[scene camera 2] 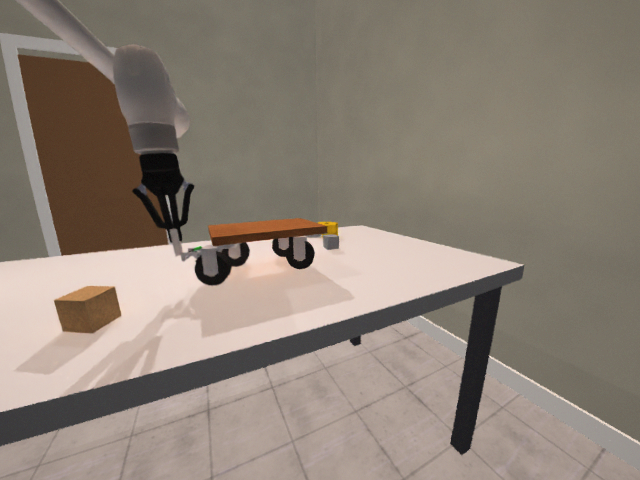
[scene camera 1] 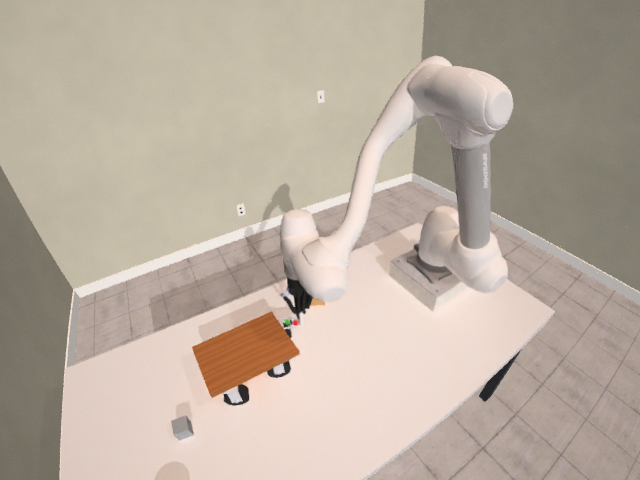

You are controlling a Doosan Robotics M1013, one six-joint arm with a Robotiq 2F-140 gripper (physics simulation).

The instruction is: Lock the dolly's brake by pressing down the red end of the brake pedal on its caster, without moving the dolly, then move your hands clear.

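Pixels of known places: gripper, fingertip midpoint: (scene camera 2: pixel 179 254) (scene camera 1: pixel 300 323); arm's base, origin of the base link: (scene camera 1: pixel 434 265).
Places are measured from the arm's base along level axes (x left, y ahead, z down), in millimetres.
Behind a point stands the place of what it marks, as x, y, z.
The dolly (scene camera 1: pixel 245 353) @[76, 846, -37] (scene camera 2: pixel 266 229) @[-7, 842, -37] has a brown wooden deck and stands on black casters. The brake pedal sticks out from the caster (scene camera 2: pixel 212 267) @[-42, 702, 39] at its end nearest the gripper. The pedal's red end (scene camera 1: pixel 295 322) @[-7, 643, 6] and green end (scene camera 1: pixel 287 322) @[-9, 672, -6] show in scene camera 1. In scene camera 2 the green end (scene camera 2: pixel 195 249) @[-20, 667, -4] sits higher than the pedal's outer part, which slopes down toward the fingertips; the red does not show there. My gripper (scene camera 1: pixel 301 319) @[2, 627, 10] (scene camera 2: pixel 176 244) @[2, 627, 10] is shut and empty, pointing down, its tips at the pedal's outer end. Contact is too small to tell.
A tan wooden block (scene camera 1: pixel 317 302) @[-114, 508, 70] (scene camera 2: pixel 87 310) @[-180, 512, 46] lies on the table (scene camera 1: pixel 387 387) @[330, 470, 88] (scene camera 2: pixel 413 268) @[-126, 1235, 88] near the gripper's side. A small grey cube (scene camera 1: pixel 181 428) @[202, 1107, 40] (scene camera 2: pixel 330 241) @[165, 1098, 57] and a yellow object (scene camera 2: pixel 329 227) @[363, 1178, 41] are beyond the dolly's far end.
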